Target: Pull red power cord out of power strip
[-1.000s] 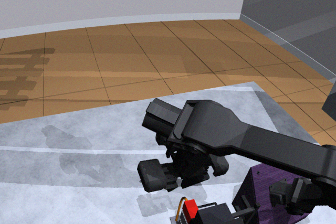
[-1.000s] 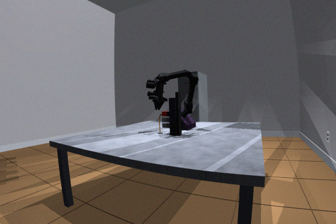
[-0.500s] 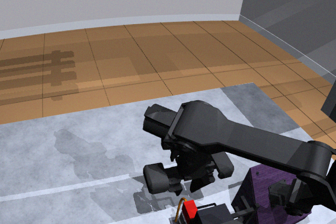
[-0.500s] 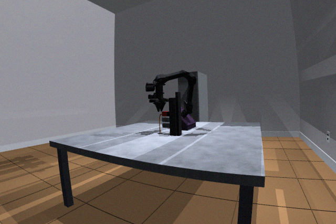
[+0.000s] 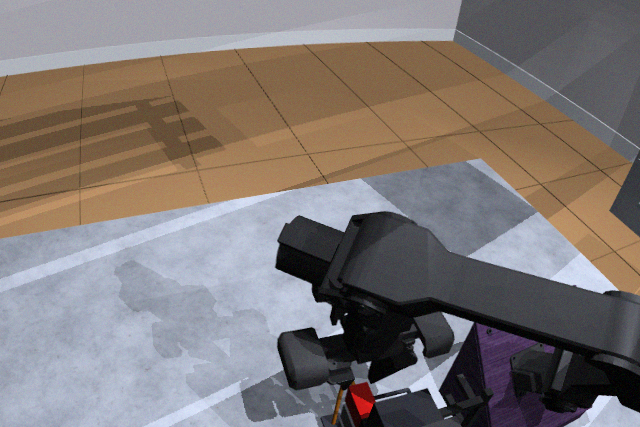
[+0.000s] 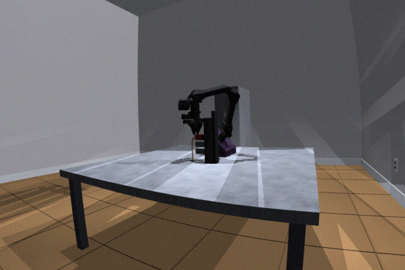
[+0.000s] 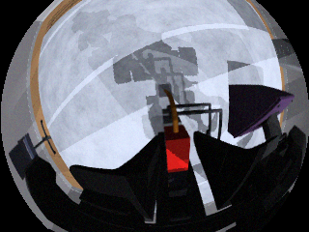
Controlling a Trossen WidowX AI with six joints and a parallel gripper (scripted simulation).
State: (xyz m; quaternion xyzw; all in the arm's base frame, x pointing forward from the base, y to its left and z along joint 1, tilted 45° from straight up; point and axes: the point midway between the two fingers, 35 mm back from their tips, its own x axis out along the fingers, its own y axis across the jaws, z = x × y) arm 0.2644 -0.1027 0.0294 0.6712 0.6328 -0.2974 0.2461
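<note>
The red plug is 4 cm to the left of my gripper tip and 1 cm below it.
</note>
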